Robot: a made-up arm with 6 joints. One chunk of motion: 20 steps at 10 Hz.
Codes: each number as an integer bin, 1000 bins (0 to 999) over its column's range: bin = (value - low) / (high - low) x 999, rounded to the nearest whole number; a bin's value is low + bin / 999 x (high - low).
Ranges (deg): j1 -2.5..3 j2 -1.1..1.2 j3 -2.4..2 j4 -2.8..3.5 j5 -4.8..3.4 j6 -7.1..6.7
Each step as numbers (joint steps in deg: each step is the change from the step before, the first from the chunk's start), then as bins.
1 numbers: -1.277 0.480 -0.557 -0.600 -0.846 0.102
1 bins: 222 686 418 349 482 521
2 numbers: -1.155 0.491 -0.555 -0.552 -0.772 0.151
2 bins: 244 691 419 356 491 525
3 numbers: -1.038 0.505 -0.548 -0.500 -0.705 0.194
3 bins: 266 697 420 365 499 528
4 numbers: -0.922 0.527 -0.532 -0.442 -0.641 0.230
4 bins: 287 707 424 374 507 531
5 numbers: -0.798 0.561 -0.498 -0.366 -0.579 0.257
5 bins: 309 721 432 386 514 533
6 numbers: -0.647 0.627 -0.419 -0.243 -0.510 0.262
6 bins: 337 750 450 405 523 533
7 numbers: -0.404 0.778 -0.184 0.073 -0.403 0.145
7 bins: 381 816 503 456 536 524
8 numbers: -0.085 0.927 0.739 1.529 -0.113 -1.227
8 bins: 439 880 713 686 571 425
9 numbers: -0.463 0.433 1.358 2.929 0.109 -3.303
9 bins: 370 666 853 908 598 275
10 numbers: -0.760 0.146 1.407 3.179 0.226 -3.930
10 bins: 316 541 864 948 612 229
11 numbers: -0.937 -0.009 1.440 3.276 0.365 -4.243
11 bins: 284 474 872 963 629 207
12 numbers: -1.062 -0.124 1.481 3.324 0.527 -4.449
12 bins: 261 424 881 971 649 192
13 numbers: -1.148 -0.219 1.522 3.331 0.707 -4.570
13 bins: 246 383 890 972 671 183
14 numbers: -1.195 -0.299 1.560 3.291 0.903 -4.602
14 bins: 237 348 899 966 695 181
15 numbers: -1.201 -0.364 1.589 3.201 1.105 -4.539
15 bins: 236 320 906 952 719 185
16 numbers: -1.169 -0.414 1.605 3.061 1.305 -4.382
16 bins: 242 298 909 929 744 197
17 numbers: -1.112 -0.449 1.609 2.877 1.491 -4.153
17 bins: 252 283 910 900 766 213
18 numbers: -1.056 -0.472 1.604 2.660 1.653 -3.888
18 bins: 262 273 909 866 786 233
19 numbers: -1.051 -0.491 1.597 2.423 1.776 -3.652
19 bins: 263 265 908 828 801 250
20 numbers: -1.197 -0.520 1.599 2.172 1.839 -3.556
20 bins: 237 252 908 788 809 257
